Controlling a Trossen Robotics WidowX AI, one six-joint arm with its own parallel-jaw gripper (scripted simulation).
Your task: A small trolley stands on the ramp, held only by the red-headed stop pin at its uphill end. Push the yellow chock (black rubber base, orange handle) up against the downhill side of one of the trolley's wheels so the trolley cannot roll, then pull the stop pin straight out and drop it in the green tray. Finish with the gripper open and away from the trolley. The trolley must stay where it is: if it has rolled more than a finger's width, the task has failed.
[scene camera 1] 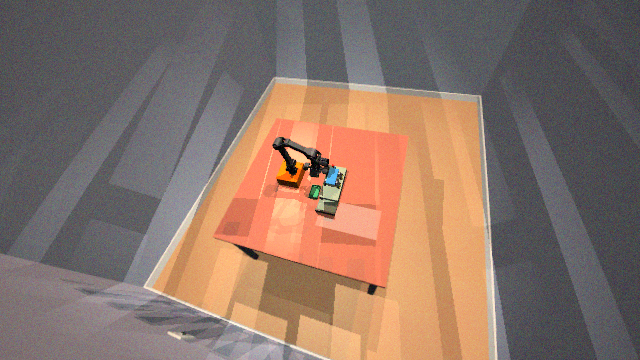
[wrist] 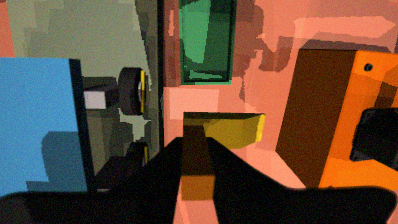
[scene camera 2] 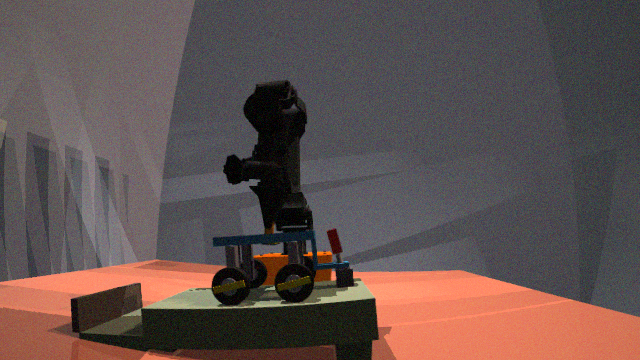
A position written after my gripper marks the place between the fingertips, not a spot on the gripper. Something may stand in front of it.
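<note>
Grey-green ramp (scene camera 2: pixel 330 316) (wrist: pixel 105 44) visible. Brown wall (scene camera 2: pixel 88 311) visible too. My gripper (scene camera 2: pixel 268 228) (wrist: pixel 193 143) holding a yellow chock.
</note>
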